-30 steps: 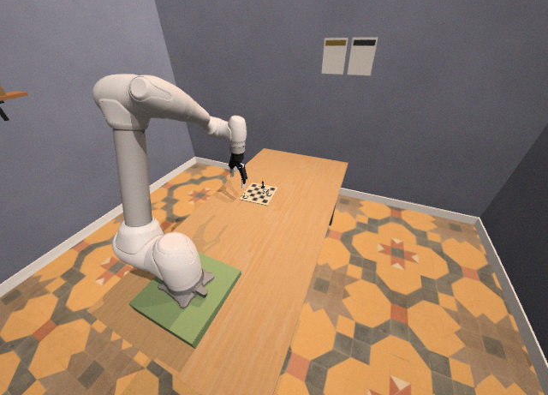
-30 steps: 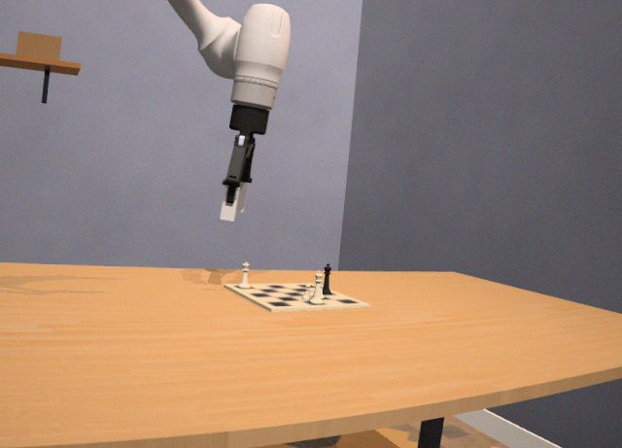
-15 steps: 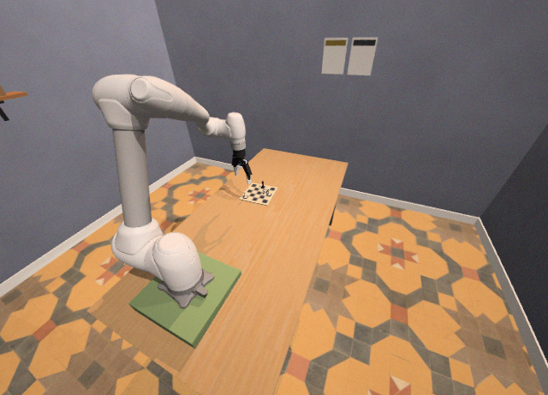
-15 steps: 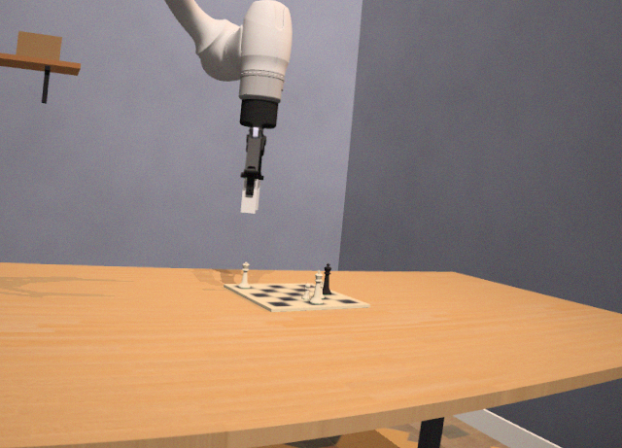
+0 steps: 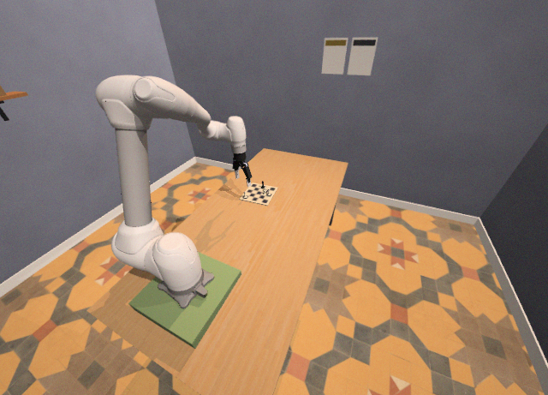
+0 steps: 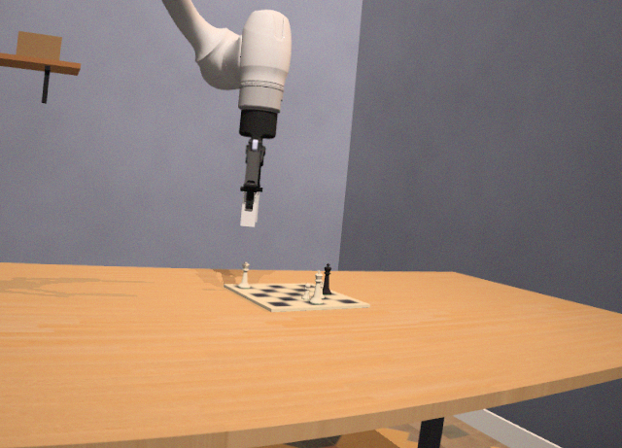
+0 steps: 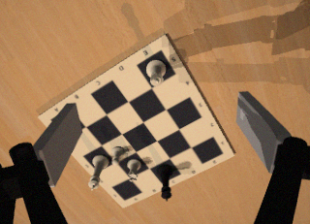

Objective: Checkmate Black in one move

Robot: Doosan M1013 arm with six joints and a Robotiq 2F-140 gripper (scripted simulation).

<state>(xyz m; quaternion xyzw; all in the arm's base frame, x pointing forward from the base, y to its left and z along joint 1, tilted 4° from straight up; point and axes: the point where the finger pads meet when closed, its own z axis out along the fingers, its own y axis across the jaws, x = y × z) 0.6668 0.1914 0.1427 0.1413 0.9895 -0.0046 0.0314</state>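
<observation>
Now: the small chessboard 150 mm below my hand, 90 mm ahead of it and 60 mm to the right of it. The rest, counted from my hand: tall white piece 130 mm to the right, 110 mm below, 110 mm ahead; then black king 160 mm ahead, 110 mm below, 40 mm to the right; then white pawn 130 mm below, 100 mm to the right, 100 mm ahead.
</observation>
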